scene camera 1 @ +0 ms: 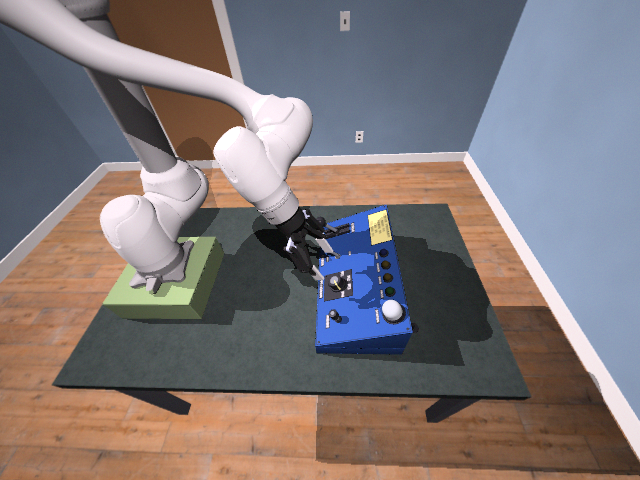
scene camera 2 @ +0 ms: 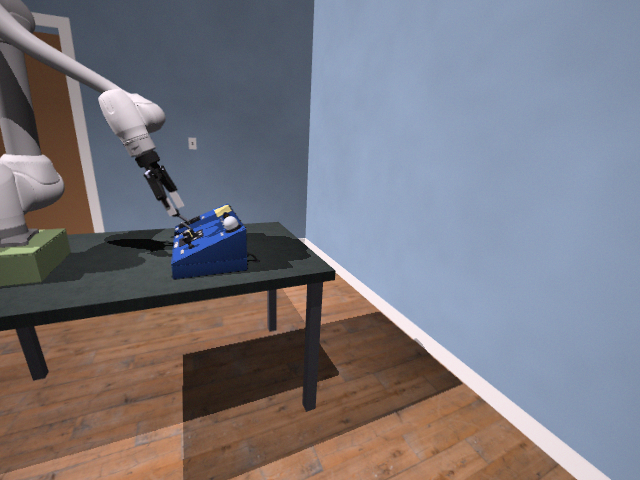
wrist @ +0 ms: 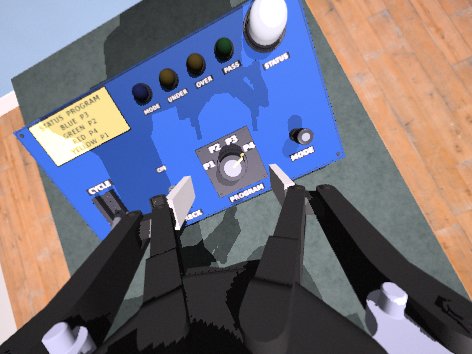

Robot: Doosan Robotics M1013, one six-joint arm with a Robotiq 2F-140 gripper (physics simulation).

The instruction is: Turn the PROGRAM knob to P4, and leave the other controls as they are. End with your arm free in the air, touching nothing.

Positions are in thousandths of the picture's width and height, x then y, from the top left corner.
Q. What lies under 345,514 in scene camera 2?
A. A blue control box.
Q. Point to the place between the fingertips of my gripper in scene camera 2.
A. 277,439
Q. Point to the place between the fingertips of my gripper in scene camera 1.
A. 507,551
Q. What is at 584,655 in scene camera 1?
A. A blue control box.
